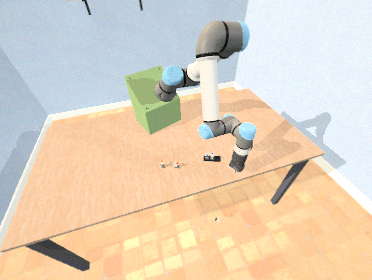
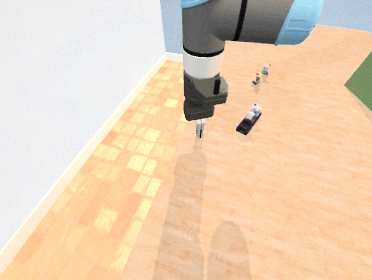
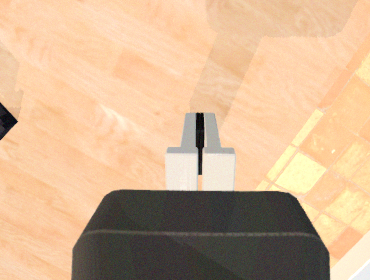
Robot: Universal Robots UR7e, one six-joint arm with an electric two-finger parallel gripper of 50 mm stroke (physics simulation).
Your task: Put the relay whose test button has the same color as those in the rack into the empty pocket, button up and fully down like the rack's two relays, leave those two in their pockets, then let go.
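Pixels of known places: gripper, fingertip midpoint: point(image 1: 236, 171) point(image 2: 199, 135) point(image 3: 199, 131); arm's base, link origin: point(image 1: 164, 91).
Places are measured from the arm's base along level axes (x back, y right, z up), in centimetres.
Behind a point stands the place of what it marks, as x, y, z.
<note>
The black rack point(image 1: 216, 159) {-48.4, -23.7, -24.4} point(image 2: 243, 128) {-48.6, -25.9, -22.5} point(image 3: 6, 121) {-50.3, -25.6, -23.8} lies on the table, two blue-buttoned relays upright in its pockets; the pocket at the end nearer the gripper is empty. My gripper point(image 1: 236, 171) {-60.0, -31.7, -24.2} point(image 2: 200, 136) {-60.0, -31.7, -24.2} point(image 3: 199, 131) {-60.0, -31.7, -24.2} is shut with nothing between its fingertips, low over the table near its edge, beside the rack and apart from it. A small white and dark thing point(image 1: 217, 219) {-61.9, -25.9, -86.9}, looking like a relay, lies on the floor below the table's front edge; its button colour is too small to tell. No loose blue-buttoned relay shows on the table.
A relay with a red button point(image 1: 176, 165) {-49.6, 1.9, -21.3} point(image 2: 257, 79) {-48.3, 0.2, -21.9} and one with an orange button point(image 1: 162, 164) {-47.2, 9.9, -20.9} point(image 2: 266, 69) {-45.9, 8.8, -21.7} stand on the table on the other side of the rack from the gripper. A large green box point(image 1: 165, 118) {-8.6, 2.6, -16.6} point(image 2: 364, 82) {-12.2, 10.0, -19.5} stands at the back of the table.
</note>
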